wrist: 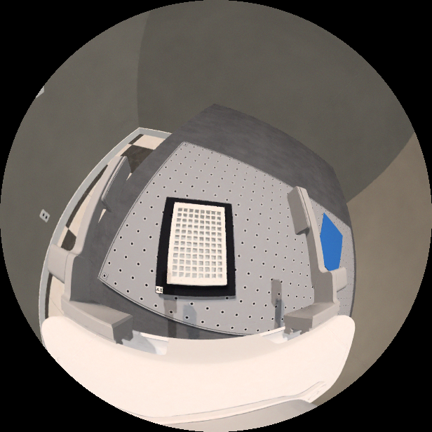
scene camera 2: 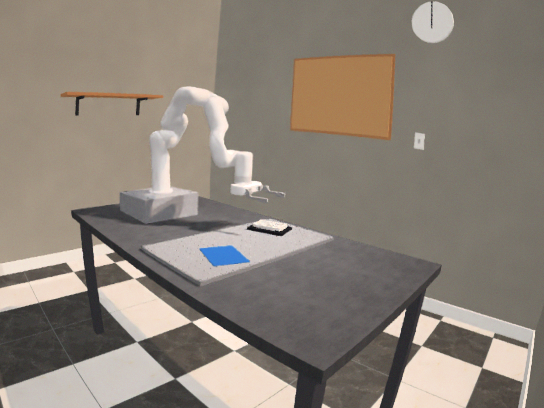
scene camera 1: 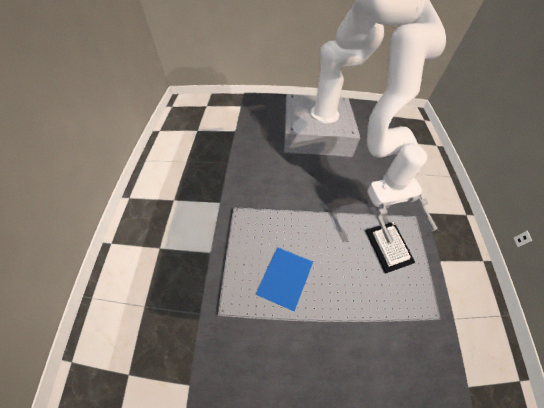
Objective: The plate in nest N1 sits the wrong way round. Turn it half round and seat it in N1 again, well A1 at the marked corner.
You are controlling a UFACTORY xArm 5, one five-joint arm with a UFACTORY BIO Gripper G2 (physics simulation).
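Observation:
The white well plate (scene camera 1: pixel 399 253) (scene camera 2: pixel 270 224) (wrist: pixel 198 245) lies in the black nest (scene camera 1: pixel 381 253) (scene camera 2: pixel 270 232) (wrist: pixel 163 250), its grid of wells facing up. In the wrist view the A1 label (wrist: pixel 159 289) is on the nest's lower left corner. The plate's own lettering is too small to read, so which plate corner is there cannot be told. My gripper (scene camera 1: pixel 412 235) (scene camera 2: pixel 275 197) (wrist: pixel 207 197) is wide open and empty, well above the plate, its fingers apart from it. In scene camera 1 one finger hides part of the plate.
A grey perforated board (scene camera 1: pixel 340 300) (scene camera 2: pixel 170 260) (wrist: pixel 260 220) bears the nest, near one end. A flat blue rectangle (scene camera 1: pixel 285 279) (scene camera 2: pixel 224 255) (wrist: pixel 331 243) lies on the board towards the other end. The arm's grey base block (scene camera 1: pixel 320 144) (scene camera 2: pixel 172 210) stands on the table behind the board.

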